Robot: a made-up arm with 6 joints. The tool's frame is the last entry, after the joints. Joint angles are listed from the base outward. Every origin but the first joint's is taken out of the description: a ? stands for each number. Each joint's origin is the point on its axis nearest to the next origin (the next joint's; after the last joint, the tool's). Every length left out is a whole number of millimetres.
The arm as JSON. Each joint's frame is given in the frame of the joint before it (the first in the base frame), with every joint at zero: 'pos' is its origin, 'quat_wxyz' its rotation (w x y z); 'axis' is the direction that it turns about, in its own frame. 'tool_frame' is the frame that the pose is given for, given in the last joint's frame.
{
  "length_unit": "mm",
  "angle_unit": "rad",
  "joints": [
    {
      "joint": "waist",
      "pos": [
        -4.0,
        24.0,
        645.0
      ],
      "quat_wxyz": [
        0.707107,
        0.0,
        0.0,
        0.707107
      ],
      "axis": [
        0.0,
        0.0,
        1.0
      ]
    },
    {
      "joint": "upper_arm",
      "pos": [
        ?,
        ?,
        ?
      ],
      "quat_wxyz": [
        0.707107,
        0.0,
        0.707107,
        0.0
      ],
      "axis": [
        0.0,
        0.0,
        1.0
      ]
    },
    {
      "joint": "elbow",
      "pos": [
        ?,
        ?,
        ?
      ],
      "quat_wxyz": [
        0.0,
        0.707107,
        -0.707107,
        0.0
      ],
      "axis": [
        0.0,
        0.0,
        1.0
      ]
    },
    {
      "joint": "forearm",
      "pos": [
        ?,
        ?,
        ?
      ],
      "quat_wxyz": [
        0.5,
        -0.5,
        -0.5,
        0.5
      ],
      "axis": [
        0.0,
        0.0,
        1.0
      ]
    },
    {
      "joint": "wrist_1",
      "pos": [
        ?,
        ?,
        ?
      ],
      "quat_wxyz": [
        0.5,
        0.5,
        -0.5,
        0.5
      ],
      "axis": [
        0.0,
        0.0,
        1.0
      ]
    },
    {
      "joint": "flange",
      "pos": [
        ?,
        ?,
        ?
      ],
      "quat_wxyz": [
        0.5,
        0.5,
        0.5,
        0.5
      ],
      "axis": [
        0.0,
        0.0,
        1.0
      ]
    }
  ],
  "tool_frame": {
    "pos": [
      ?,
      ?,
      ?
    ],
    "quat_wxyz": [
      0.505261,
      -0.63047,
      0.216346,
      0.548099
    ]
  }
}
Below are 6 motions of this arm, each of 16 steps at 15 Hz.
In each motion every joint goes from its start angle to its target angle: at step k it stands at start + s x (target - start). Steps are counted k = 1, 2, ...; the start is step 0. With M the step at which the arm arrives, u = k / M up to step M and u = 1 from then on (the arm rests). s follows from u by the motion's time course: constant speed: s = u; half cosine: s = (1 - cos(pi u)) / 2; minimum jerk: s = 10 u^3 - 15 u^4 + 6 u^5.
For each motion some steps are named. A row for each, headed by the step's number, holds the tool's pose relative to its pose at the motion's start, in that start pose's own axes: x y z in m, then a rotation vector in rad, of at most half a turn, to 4 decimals.
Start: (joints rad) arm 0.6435 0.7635 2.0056 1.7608 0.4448 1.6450
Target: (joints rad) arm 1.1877 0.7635 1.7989 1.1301 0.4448 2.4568
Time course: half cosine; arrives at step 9
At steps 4, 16:
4: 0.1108 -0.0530 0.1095 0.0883 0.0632 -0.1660
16: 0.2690 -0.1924 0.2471 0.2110 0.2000 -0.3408

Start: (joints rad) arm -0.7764 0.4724 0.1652 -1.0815 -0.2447 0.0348
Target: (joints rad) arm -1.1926 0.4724 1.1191 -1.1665 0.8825 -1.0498
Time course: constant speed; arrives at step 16
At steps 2, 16:
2: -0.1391 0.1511 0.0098 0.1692 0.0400 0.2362
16: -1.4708 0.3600 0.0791 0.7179 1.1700 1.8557

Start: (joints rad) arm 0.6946 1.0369 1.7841 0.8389 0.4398 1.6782
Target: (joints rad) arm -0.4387 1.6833 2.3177 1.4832 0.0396 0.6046
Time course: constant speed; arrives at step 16
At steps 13, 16:
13: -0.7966 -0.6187 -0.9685 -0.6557 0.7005 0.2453
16: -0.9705 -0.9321 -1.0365 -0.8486 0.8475 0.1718

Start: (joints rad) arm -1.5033 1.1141 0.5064 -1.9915 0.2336 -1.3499
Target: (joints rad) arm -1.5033 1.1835 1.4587 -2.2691 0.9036 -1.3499
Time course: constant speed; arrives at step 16
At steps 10, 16:
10: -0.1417 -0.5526 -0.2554 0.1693 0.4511 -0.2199
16: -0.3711 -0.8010 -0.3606 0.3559 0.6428 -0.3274

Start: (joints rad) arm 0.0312 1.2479 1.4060 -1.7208 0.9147 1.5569
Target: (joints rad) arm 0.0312 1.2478 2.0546 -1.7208 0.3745 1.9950
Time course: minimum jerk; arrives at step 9
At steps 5, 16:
5: -0.2739 0.3092 0.2313 -0.0072 0.1571 0.4466
16: -0.4884 0.4264 0.4522 0.0057 0.1507 0.7891

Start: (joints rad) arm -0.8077 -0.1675 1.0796 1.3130 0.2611 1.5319
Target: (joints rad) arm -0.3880 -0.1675 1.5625 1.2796 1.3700 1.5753
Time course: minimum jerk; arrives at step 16
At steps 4, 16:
4: 0.0159 -0.0839 0.0212 0.0508 -0.0872 -0.1150
16: -0.2383 -0.7417 -0.0073 0.1466 -0.7865 -1.1597

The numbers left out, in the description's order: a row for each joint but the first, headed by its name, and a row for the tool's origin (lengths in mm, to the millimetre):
upper_arm: 45.0 -130.0 0.0
elbow: -589.0 19.0 0.0
forearm: 1013.0 252.0 0.0
wrist_1: -5.0 -10.0 0.0
flange: -266.0 -17.0 0.0
tool: 26.0 30.0 0.0

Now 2 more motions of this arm.
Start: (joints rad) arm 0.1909 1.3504 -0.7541 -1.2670 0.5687 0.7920
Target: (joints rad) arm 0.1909 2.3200 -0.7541 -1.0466 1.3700 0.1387
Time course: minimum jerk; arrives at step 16
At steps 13, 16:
13: 0.3815 -0.6668 -0.0228 0.0027 -0.5042 -0.0593
16: 0.3865 -0.7039 -0.0169 -0.0061 -0.5152 -0.0464

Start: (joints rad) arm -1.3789 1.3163 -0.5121 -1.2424 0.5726 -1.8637
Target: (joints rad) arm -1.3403 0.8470 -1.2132 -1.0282 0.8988 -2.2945
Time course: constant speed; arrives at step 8
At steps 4, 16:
4: -0.1785 0.1263 0.0308 -0.0030 0.1334 0.0171
16: -0.3586 0.2639 0.0749 -0.0073 0.2556 -0.0205

